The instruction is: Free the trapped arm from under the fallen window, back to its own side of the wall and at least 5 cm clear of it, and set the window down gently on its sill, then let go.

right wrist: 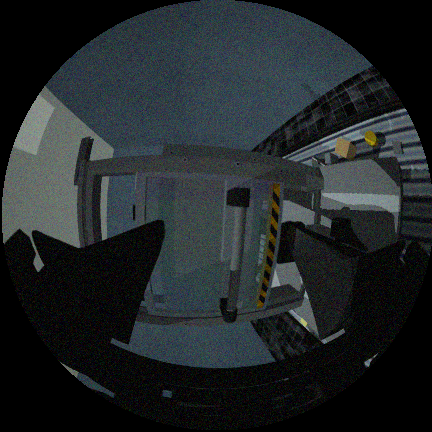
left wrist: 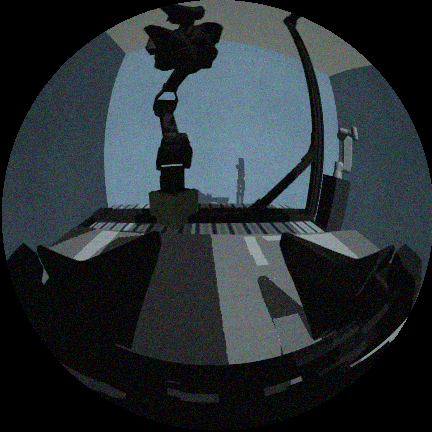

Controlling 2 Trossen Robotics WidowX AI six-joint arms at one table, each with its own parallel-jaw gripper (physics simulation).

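Places are measured from the left arm's base along level axes (x ahead, y left, z up), in centimetres.
Pixels of known places: left gripper, fingertip midpoint: (left wrist: 221, 239); right gripper, fingertip midpoint: (right wrist: 228, 229); right arm's base at its link origin: (left wrist: 172, 190).
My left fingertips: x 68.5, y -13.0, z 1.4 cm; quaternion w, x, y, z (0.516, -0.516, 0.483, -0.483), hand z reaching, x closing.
Ahead of a thing's pixels: the offset from my left fingertips to its top centre. "pt": to the spot under its first point.
The window {pt dx -18.7, dy +1.8, dz +29.1 cm} (right wrist: 195, 240) is a glass sash with a yellow-and-black striped edge {pt dx -18.5, dy +0.4, dz +12.7 cm} (right wrist: 270, 245) and a grey bar handle {pt dx -13.3, dy +3.6, dz +22.5 cm} (right wrist: 237, 240), inside a grey frame (right wrist: 200, 163) in the right wrist view. My right gripper (right wrist: 228, 229) is open and empty, facing the sash; the handle shows beyond and between its fingers, apart from them. My left gripper (left wrist: 221, 239) is open and empty, low over a grey surface. Dark arm parts (right wrist: 287, 242) show beside the striped edge; whether they touch it is hidden. The right arm (left wrist: 172, 150) stands raised in the left wrist view.
An orange block {dx -14.1, dy +27.7, dz -7.2 cm} (right wrist: 345, 148) and a yellow cylinder {dx -4.2, dy +30.7, dz -10.5 cm} (right wrist: 371, 138) lie on the striped surface at the right. In the left wrist view, a dark post (left wrist: 317, 120) with a diagonal brace (left wrist: 285, 182) stands right of the right arm's green base (left wrist: 174, 206).
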